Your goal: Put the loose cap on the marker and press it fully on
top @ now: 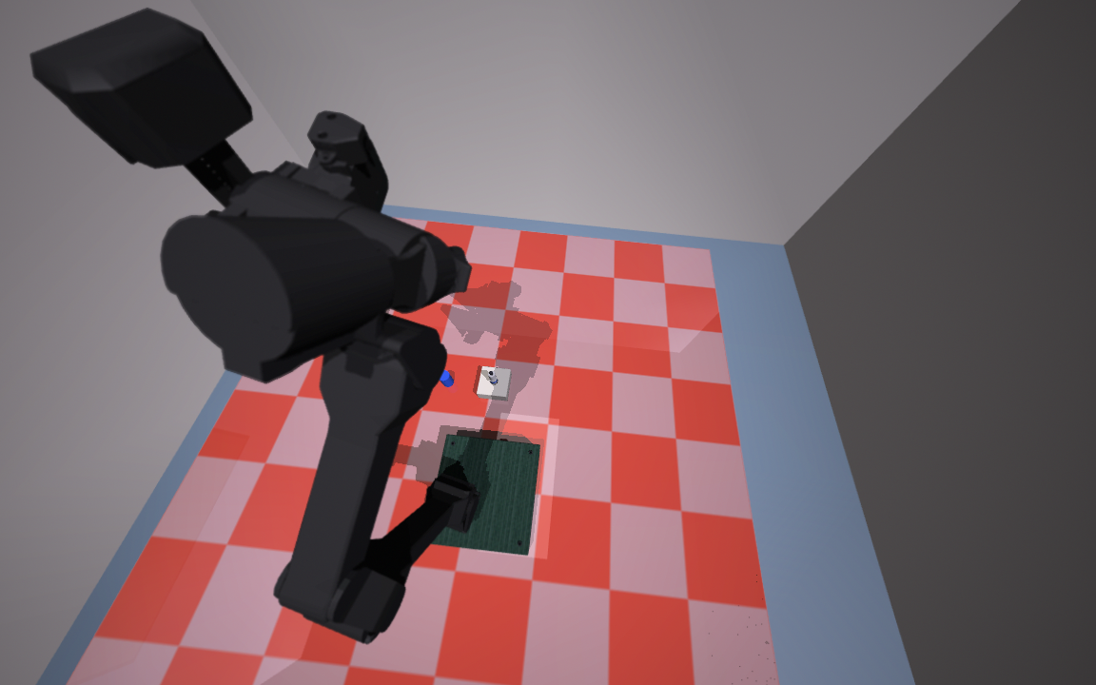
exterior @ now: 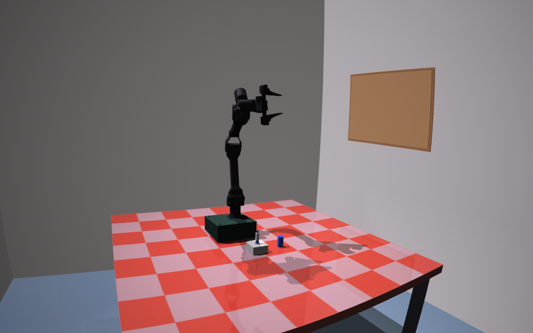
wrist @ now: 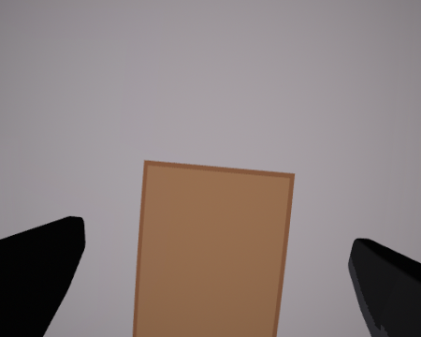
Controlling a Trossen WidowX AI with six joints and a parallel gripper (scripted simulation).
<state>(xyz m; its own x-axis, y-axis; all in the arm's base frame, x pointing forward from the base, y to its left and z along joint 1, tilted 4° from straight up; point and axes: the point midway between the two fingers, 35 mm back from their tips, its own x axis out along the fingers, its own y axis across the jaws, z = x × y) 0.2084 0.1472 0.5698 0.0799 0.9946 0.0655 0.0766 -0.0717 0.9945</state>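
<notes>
Right now the blue cap is 80 mm ahead of my gripper tip, 10 mm to the right of it and 640 mm below it. Also, from my gripper tip: holder block (110 mm ahead, 130 mm to the right, 650 mm below).
</notes>
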